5 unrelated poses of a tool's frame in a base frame.
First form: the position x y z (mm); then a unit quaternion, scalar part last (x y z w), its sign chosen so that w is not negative.
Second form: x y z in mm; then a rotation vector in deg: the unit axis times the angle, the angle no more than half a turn. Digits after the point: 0 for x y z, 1 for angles.
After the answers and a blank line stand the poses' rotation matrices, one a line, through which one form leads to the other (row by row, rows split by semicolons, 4 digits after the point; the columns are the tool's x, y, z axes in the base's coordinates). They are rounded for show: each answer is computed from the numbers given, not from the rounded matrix.
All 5 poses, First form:
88 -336 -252 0.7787 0.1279 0.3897 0.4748
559 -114 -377 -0.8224 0.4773 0.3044 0.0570
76 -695 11 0.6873 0.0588 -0.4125 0.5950
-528 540 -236 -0.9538 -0.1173 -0.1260 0.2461
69 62 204 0.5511 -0.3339 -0.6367 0.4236
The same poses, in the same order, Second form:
88 -336 -252 109.1 17.9 54.6
559 -114 -377 -142.9 82.9 52.9
76 -695 11 91.5 7.8 -54.9
-528 540 -236 -149.1 -18.3 -19.7
69 62 204 79.0 -47.9 -91.3

0.6636 -0.1709 0.7283; 0.5692 -0.5164 -0.6397; 0.4854 0.8391 -0.2454
0.3591 -0.8197 -0.4462; -0.7503 -0.5379 0.3843; -0.5551 0.1968 -0.8082
0.6528 0.5717 -0.4970; -0.4100 -0.2850 -0.8664; -0.6370 0.7694 0.0483
0.9407 0.2858 0.1826; 0.1618 -0.8513 0.4991; 0.2981 -0.4399 -0.8471
-0.0337 0.1714 -0.9846; -0.9074 -0.4182 -0.0417; -0.4189 0.8921 0.1696

